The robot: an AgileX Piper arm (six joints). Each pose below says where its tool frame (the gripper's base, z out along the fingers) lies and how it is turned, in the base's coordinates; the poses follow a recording.
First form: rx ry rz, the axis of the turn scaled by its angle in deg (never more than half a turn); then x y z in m.
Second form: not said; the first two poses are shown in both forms.
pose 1, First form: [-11.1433, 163.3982, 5.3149, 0.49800, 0.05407, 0.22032]
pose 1, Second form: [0.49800, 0.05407, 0.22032, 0.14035, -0.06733, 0.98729, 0.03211]
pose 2, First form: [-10.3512, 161.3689, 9.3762, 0.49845, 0.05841, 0.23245]
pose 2, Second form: [0.49845, 0.05841, 0.23245, 0.15667, -0.06312, 0.98397, 0.05717]
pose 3, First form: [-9.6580, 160.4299, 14.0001, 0.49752, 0.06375, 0.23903]
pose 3, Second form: [0.49752, 0.06375, 0.23903, 0.16222, -0.05907, 0.98126, 0.08563]
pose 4, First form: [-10.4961, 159.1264, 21.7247, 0.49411, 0.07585, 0.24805]
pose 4, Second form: [0.49411, 0.07585, 0.24805, 0.16552, -0.06432, 0.97506, 0.13312]
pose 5, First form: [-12.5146, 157.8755, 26.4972, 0.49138, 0.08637, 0.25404]
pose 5, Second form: [0.49138, 0.08637, 0.25404, 0.16873, -0.07682, 0.96911, 0.16265]
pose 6, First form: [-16.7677, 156.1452, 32.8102, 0.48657, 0.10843, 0.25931]
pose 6, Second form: [0.48657, 0.10843, 0.25931, 0.16992, -0.10299, 0.95912, 0.20154]
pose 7, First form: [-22.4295, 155.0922, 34.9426, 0.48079, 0.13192, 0.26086]
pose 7, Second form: [0.48079, 0.13192, 0.26086, 0.16888, -0.13769, 0.95210, 0.21451]
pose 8, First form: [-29.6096, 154.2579, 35.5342, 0.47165, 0.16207, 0.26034]
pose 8, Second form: [0.47165, 0.16207, 0.26034, 0.16468, -0.18135, 0.94479, 0.21764]
